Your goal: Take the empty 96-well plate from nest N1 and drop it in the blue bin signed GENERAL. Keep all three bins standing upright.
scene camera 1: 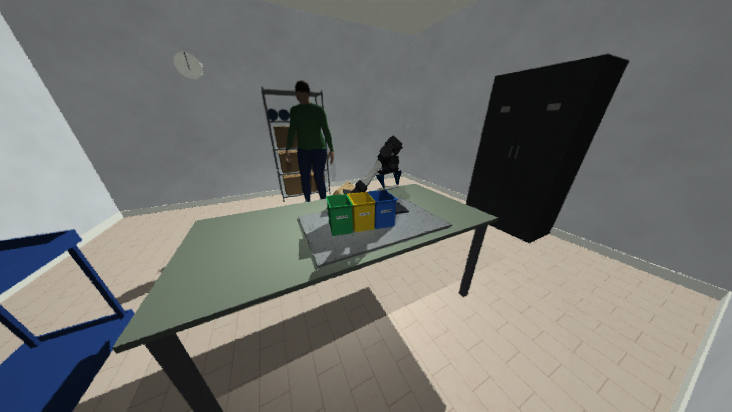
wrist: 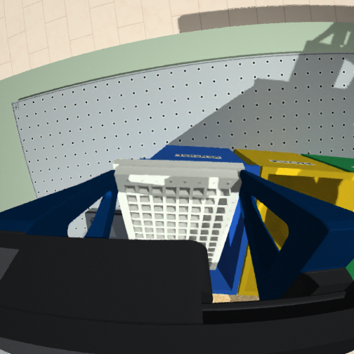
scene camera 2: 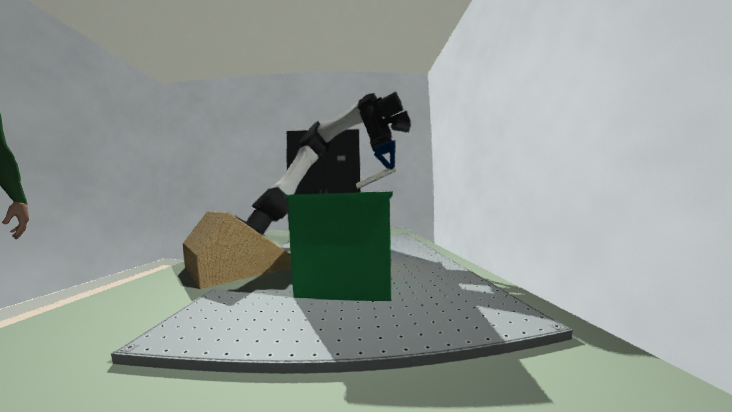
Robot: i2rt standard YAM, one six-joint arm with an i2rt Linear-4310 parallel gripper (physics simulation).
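My gripper (scene camera 1: pixel 389 184) (scene camera 2: pixel 391 167) (wrist: pixel 177 177) is shut on the white 96-well plate (scene camera 2: pixel 375 178) (wrist: pixel 170 210), held by one end between the blue fingers. The plate tilts, higher at the fingers, and hangs above bin height. In the wrist view it covers much of the blue bin (scene camera 1: pixel 385 213) (wrist: pixel 175 151), whose opening is largely hidden; its sign is too blurred to read. The yellow bin (scene camera 1: pixel 364 220) (wrist: pixel 250 159) and green bin (scene camera 1: pixel 341 222) (scene camera 2: pixel 340 245) (wrist: pixel 332 161) stand upright in a row with it. A dark nest (scene camera 1: pixel 403 208) (wrist: pixel 121 227) is partly hidden.
The bins stand on a perforated grey board (scene camera 1: pixel 409 230) (scene camera 2: pixel 245 327) (wrist: pixel 75 125) on the green table (scene camera 1: pixel 230 255) (scene camera 2: pixel 66 348). A wooden block (scene camera 2: pixel 225 250) is beside the arm's base. A person (scene camera 1: pixel 310 127) stands behind the table.
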